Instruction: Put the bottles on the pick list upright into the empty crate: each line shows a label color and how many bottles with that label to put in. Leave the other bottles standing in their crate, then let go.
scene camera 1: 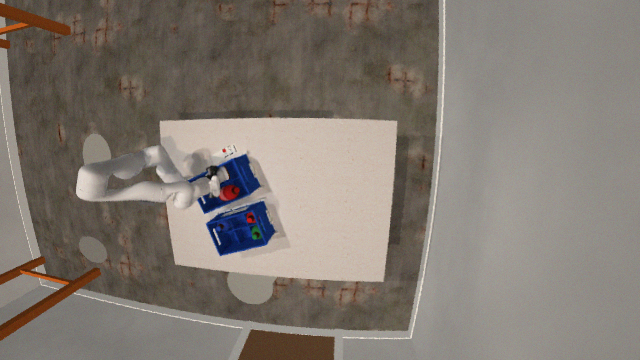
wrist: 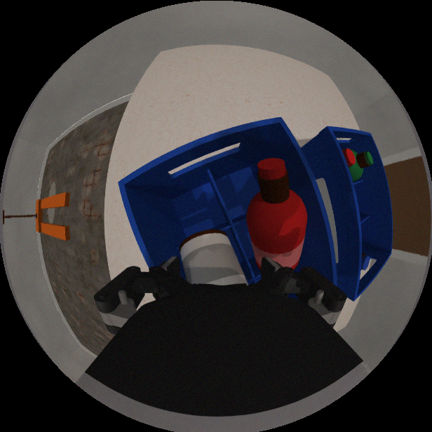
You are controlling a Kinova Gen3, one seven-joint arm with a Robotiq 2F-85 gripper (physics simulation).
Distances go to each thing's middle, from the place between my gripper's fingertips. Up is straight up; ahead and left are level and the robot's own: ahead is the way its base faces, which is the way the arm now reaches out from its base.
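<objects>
From the white bottle (wrist: 207, 256), my hand is 3 cm past it and 1 cm to the right of it, and it's also 3 cm above the bottle.
</objects>
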